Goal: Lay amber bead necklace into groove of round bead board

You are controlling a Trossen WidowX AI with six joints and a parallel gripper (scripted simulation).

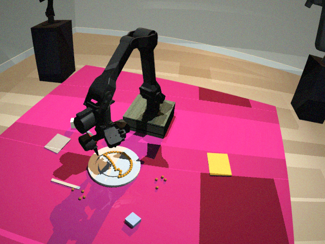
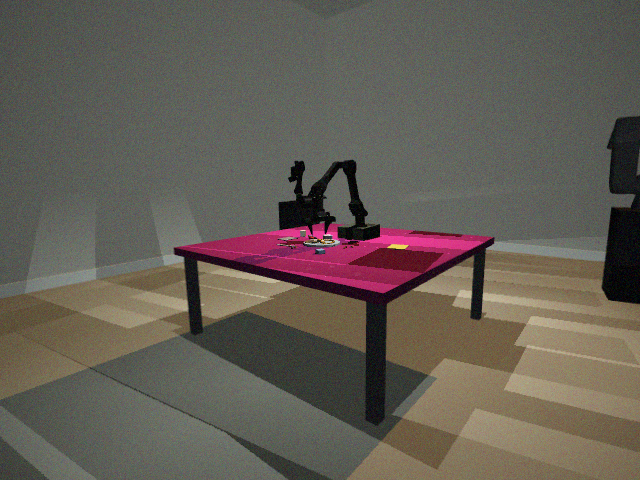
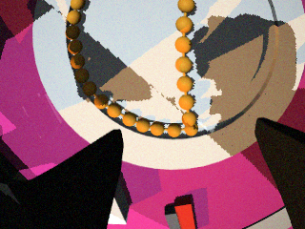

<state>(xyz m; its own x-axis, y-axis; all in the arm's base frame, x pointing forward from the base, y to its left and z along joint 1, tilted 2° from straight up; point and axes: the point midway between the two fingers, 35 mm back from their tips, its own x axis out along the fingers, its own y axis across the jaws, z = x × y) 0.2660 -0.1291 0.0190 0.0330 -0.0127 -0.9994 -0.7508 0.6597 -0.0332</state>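
My gripper tip is 40 mm to the right of the round bead board, 30 mm short of it and 30 mm above it. Round my gripper tip: white block: 120 mm behind, 30 mm below, 20 mm to the right; then red-handled tool: 110 mm to the right, 100 mm behind, 40 mm below; then white strip: 160 mm ahead, 110 mm to the right, 40 mm below.
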